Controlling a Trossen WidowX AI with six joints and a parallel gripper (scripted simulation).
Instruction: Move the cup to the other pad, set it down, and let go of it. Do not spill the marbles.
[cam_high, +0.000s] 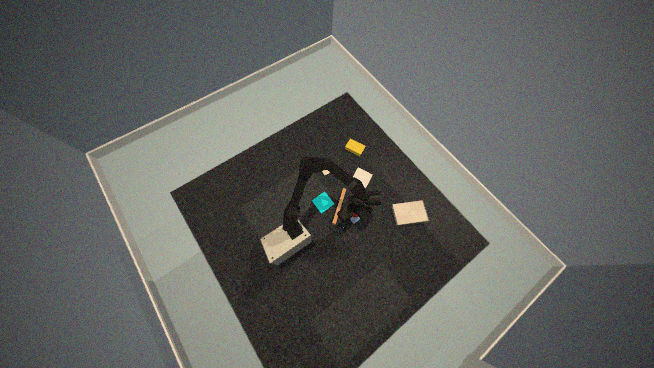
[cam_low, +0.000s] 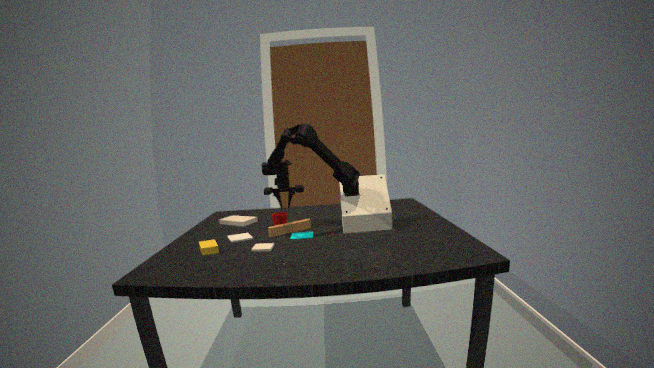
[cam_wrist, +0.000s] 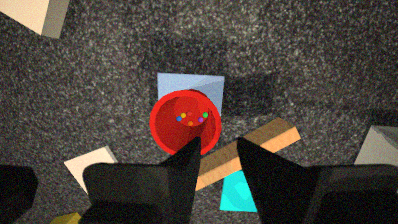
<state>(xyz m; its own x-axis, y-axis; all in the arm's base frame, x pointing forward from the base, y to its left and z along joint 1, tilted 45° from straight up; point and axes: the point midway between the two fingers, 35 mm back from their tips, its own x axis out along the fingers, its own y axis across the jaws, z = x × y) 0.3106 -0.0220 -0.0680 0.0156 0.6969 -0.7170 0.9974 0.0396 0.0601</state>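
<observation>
The red cup is 3 cm ahead of my gripper tip and 6 cm below it. Round my gripper tip: orange bar (2 cm behind, 8 cm to the left, 9 cm below); then cyan pad (8 cm behind, 15 cm to the left, 11 cm below); then light blue pad (4 cm ahead, 11 cm below).
</observation>
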